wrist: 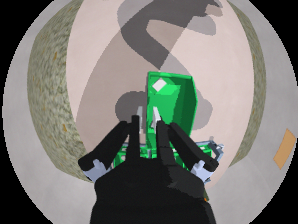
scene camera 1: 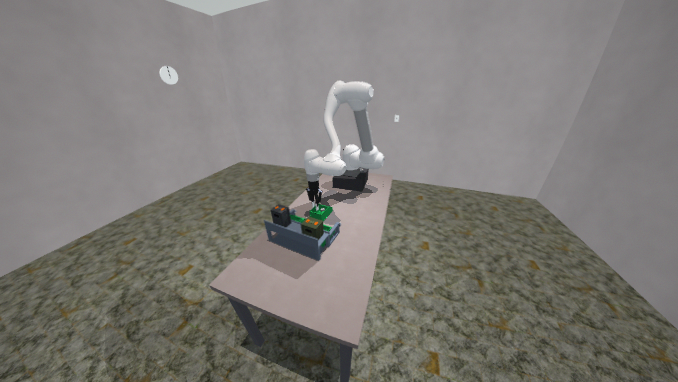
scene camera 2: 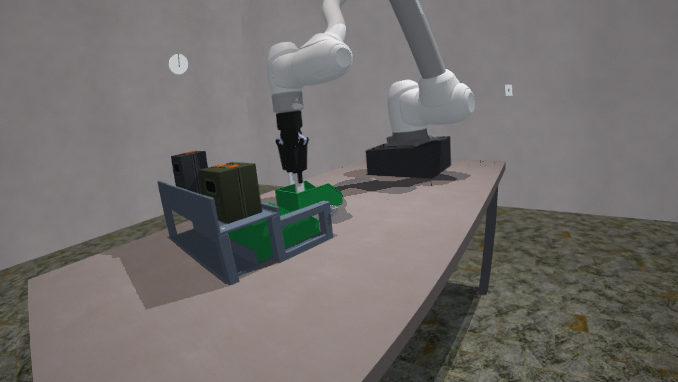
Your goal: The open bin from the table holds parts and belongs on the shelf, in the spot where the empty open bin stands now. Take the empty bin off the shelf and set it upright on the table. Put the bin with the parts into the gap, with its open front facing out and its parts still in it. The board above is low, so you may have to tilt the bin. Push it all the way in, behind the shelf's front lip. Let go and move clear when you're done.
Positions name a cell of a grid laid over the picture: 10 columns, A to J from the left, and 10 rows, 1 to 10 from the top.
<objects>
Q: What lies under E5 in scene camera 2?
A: My gripper.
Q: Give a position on a green open bin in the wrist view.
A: At F5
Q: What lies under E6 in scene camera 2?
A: A green open bin.
</objects>
